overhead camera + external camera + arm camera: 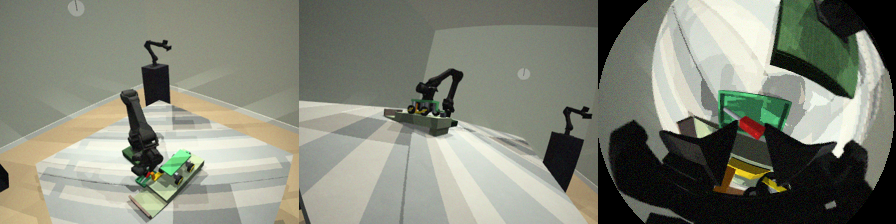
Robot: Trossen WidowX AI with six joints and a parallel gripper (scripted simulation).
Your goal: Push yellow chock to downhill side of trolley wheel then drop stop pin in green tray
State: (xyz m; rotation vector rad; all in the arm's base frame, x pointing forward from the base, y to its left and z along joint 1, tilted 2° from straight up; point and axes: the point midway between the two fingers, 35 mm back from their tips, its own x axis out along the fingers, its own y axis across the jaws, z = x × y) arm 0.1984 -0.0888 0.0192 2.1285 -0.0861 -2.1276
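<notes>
My gripper tip is now 2 cm to the left of the red-headed stop pin and 1 cm above it. From my gripper tip the other things lie so: yellow chock: 7 cm ahead, 5 cm above, 1 cm to the left; ramp: 12 cm ahead, 10 cm to the left, 1 cm above; green tray: 4 cm below.
</notes>
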